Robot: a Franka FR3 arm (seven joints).
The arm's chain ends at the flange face. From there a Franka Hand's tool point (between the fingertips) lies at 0.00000 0.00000 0.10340 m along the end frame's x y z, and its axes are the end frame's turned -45 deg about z.
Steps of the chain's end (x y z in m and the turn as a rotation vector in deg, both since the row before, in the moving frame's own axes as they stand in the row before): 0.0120, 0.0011, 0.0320, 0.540, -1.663, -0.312; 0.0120, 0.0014, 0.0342, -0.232, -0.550, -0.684; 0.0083, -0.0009, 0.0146, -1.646, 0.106, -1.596; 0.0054, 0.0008, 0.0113, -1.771, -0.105, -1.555; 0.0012, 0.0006, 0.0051, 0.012, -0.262, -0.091
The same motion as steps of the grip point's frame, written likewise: 0.0063, 0.0065, 0.0320, 1.558, -0.794, -0.312; 0.0065, 0.0091, 0.0342, 0.225, -0.553, -0.684; 0.0046, 0.0075, 0.0146, -1.239, -1.089, -1.596; 0.0009, 0.0065, 0.0113, -1.178, -1.327, -1.555; 0.0001, 0.0009, 0.0051, 0.194, -0.177, -0.091
